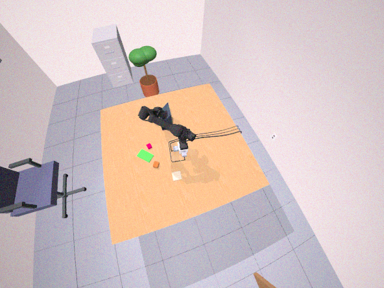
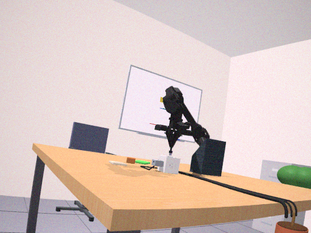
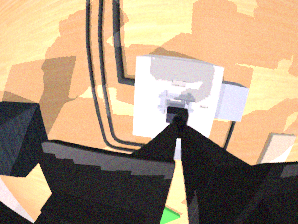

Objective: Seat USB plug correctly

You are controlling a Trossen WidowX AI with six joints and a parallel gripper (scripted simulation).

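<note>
My gripper tip is now 20 mm above the dark USB plug. The rest, counted from my gripper tip: pink block (90 mm behind, 290 mm to the right, 110 mm below); then white pad (220 mm ahead, 90 mm to the right, 120 mm below); then orange block (100 mm ahead, 240 mm to the right, 110 mm below).
</note>
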